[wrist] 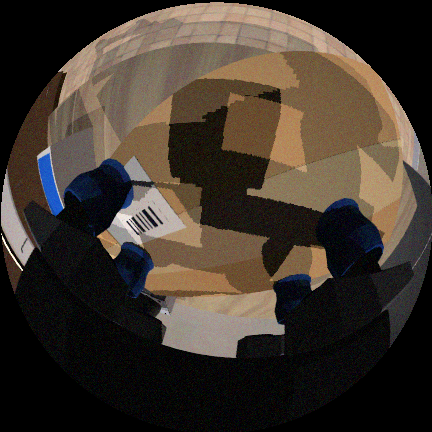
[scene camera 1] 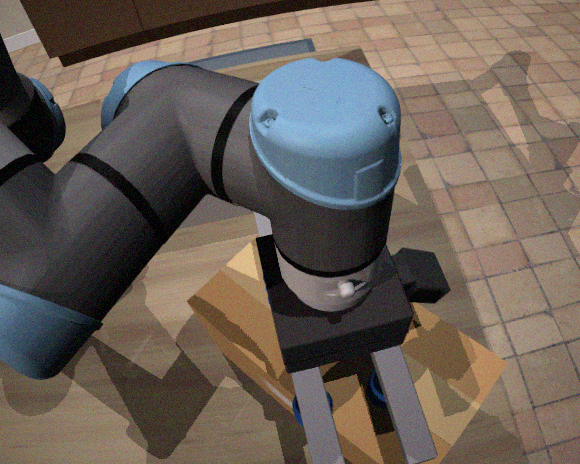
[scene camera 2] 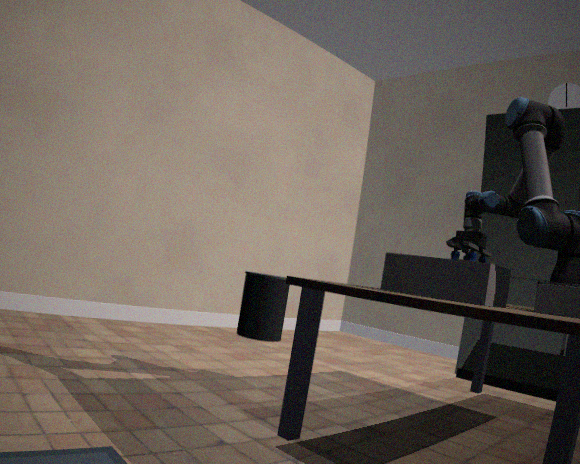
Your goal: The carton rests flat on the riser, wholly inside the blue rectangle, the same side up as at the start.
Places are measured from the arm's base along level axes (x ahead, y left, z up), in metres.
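Pixels of known places: end effector, tool point: [wrist: 217, 248]; arm's base, origin of the base link: [wrist: 142, 298] [scene camera 2: 572, 286].
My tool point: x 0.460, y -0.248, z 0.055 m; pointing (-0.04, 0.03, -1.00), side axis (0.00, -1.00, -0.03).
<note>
For each thing: its top centre in the pictures, then the offset to it from my tool point. "*": a spot on its surface instead.
- brown carton, middle of its top: [wrist: 219, 238] [scene camera 1: 339, 334] dz +0.000, dx +0.009, dy +0.000 m
- table with its white barcode label, surface spot: [wrist: 149, 213] * dz +0.000, dx +0.018, dy +0.043 m
- grey riser, middle of its top: [wrist: 57, 215] [scene camera 2: 449, 261] dz -0.029, dx -0.081, dy +0.413 m
- blue rectangle, middle of its top: [wrist: 57, 215] dz -0.029, dx -0.081, dy +0.413 m
The brown carton [scene camera 1: 233, 299] [wrist: 330, 104] lies flat on the table with its white barcode label [wrist: 149, 213] facing up. My suction gripper [scene camera 1: 343, 396] [scene camera 2: 469, 250] [wrist: 225, 238] hangs close over the carton's top with its four blue cups pointing down. It holds nothing, and I cannot tell whether the cups touch the carton. In the wrist view the grey riser [wrist: 76, 157] with the blue rectangle [wrist: 48, 181] shows at the left edge, beside the carton. In scene camera 1 the arm hides the riser.
The wooden table [scene camera 2: 380, 295] stands on dark legs over a tiled floor [scene camera 1: 472, 138]. A dark cylinder [scene camera 2: 262, 306] is at the table's left end. The arm's big elbow [scene camera 1: 325, 129] fills most of scene camera 1.
</note>
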